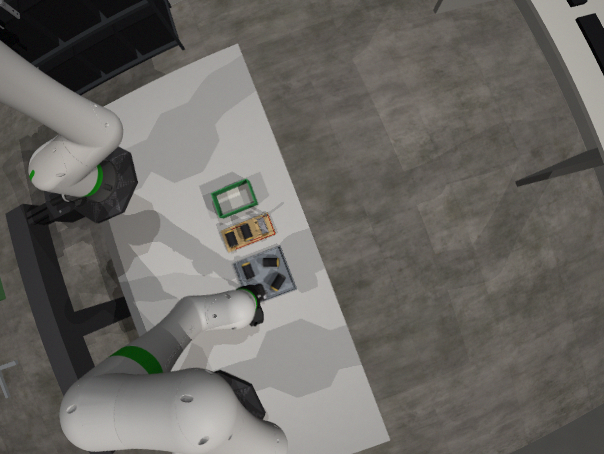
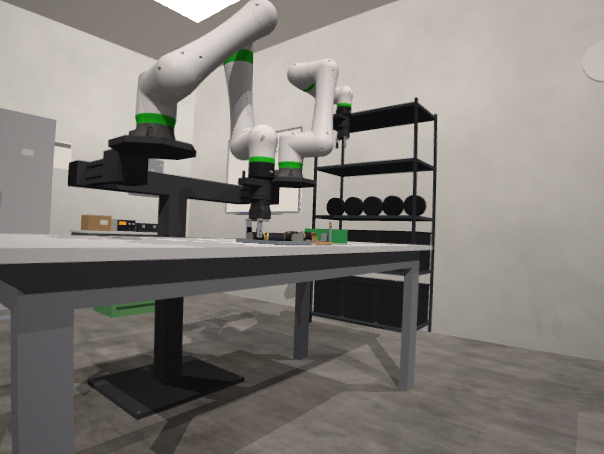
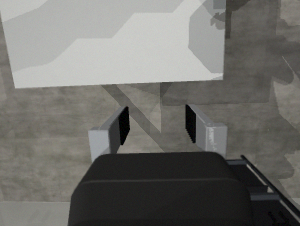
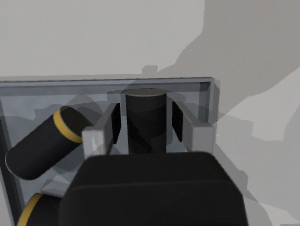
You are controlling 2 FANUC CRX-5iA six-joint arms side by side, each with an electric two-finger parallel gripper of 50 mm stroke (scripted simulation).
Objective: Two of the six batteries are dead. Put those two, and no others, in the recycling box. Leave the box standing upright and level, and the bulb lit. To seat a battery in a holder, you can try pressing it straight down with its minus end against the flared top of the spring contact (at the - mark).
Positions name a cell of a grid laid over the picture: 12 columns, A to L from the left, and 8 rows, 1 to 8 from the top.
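My left gripper (image 3: G5). Right gripper (image 2: F5), (image 4: F5). Grey tray (image 4: B4), out of frame in image 3.
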